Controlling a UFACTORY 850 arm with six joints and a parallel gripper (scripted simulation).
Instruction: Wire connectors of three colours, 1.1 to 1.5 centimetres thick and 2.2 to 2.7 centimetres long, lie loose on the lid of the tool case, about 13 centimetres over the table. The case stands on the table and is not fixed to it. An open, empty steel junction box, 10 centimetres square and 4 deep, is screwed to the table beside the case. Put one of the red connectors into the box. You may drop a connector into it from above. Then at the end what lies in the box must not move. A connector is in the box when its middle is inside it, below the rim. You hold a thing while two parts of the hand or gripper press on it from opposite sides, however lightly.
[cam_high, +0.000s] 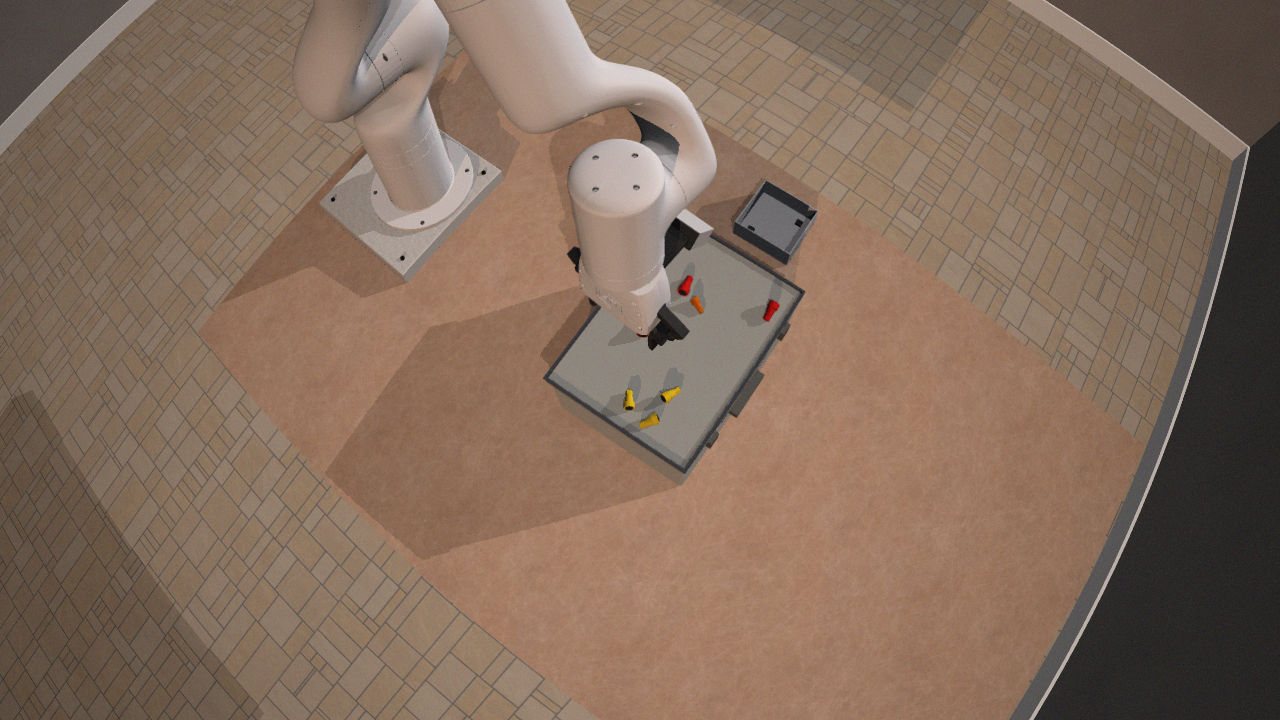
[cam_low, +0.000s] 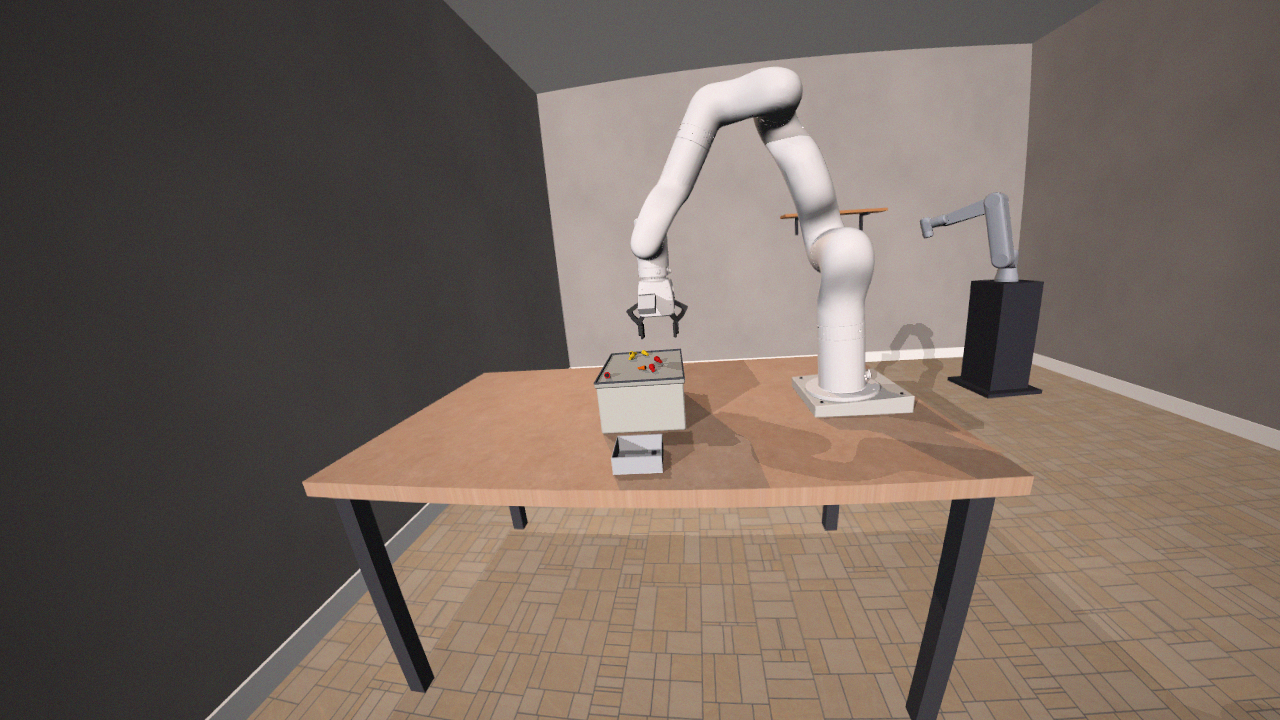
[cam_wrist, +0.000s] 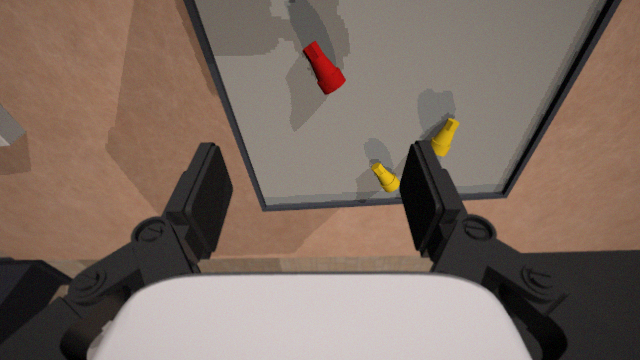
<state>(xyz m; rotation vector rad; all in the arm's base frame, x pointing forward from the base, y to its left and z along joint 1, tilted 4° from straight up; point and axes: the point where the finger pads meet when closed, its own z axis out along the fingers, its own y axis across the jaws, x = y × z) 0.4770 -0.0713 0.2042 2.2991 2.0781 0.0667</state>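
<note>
My hand is 9 cm to the right of the orange connector, 7 cm above it and 5 cm short of it. From my hand the other things lie so: tool case: 11 cm below, 5 cm ahead, 4 cm to the left.
</note>
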